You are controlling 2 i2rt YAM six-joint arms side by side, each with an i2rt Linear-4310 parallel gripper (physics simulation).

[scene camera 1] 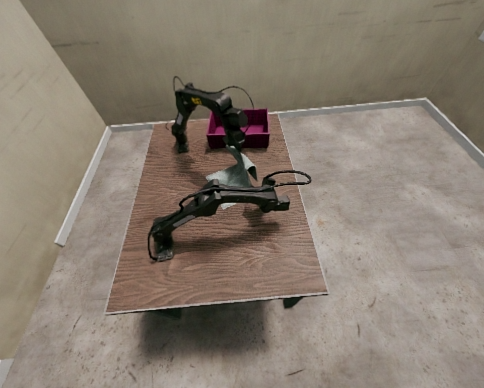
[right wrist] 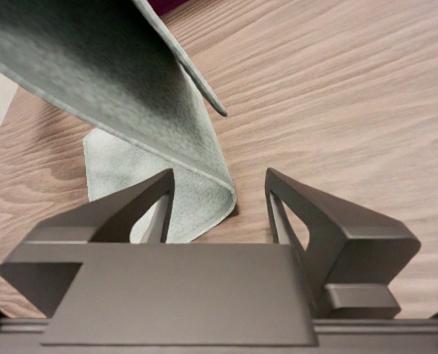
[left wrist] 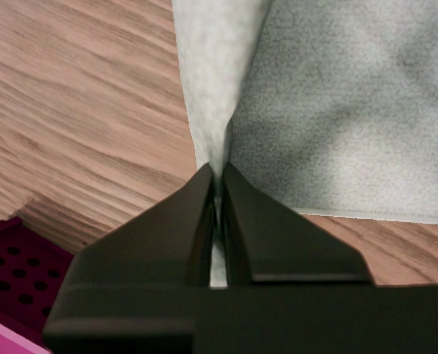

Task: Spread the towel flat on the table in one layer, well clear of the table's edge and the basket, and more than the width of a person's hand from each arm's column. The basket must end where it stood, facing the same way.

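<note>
The pale grey-green towel (scene camera 1: 230, 176) (left wrist: 325, 115) (right wrist: 125, 155) is partly lifted. Its raised part slopes up to my left gripper, with one flap hanging free, and its lower part lies folded under on the table. My left gripper (scene camera 1: 233, 146) (left wrist: 217, 176) is shut on the towel, above the table in front of the basket. My right gripper (right wrist: 219, 176) is partly open and empty above the table; the towel's folded edge shows below and between its fingertips. The magenta basket (scene camera 1: 257, 140) (left wrist: 45, 250) (right wrist: 167, 5) stands upright at the far end of the table. The right arm hides part of the towel in the scene view.
The wooden table (scene camera 1: 215, 275) has a pale edge. The left arm's column (scene camera 1: 180, 142) stands at the far left, near the basket. The right arm's column (scene camera 1: 162, 247) stands at the near left. The right arm reaches across the table toward its right edge.
</note>
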